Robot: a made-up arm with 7 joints.
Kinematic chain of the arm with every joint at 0, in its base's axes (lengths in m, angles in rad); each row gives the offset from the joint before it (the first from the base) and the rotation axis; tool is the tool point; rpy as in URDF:
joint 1: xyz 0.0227 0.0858 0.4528 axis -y
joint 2: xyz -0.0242 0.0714 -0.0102 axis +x
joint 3: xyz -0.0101 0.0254 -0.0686 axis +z
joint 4: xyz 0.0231 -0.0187 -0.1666 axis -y
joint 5: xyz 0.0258 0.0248 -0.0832 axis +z
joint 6: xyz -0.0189 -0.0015 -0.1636 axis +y
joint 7: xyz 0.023 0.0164 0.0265 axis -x
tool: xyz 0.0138 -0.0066 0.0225 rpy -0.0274 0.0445 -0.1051
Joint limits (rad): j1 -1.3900..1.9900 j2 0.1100..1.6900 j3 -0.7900..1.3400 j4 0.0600..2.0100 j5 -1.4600..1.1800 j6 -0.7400..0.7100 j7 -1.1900..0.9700
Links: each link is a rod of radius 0.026 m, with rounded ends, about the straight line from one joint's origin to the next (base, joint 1, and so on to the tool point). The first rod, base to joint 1, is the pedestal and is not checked.
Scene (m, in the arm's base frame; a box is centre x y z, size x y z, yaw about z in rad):
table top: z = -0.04
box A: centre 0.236 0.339 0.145 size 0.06 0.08 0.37 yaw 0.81
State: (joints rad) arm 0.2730 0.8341 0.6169 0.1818 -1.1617 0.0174 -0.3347
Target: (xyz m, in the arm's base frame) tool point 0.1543 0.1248 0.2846
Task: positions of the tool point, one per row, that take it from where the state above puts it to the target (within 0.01 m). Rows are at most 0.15 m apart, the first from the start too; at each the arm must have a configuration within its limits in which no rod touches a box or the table.
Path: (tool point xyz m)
1: 0.1219 0.4595 0.1783
2: 0.0773 0.3702 0.1235
3: -0.0007 0.2588 0.0965
4: 0.0842 0.2089 0.1393
5: 0.1370 0.1623 0.2075
6: 0.1543 0.1248 0.2846

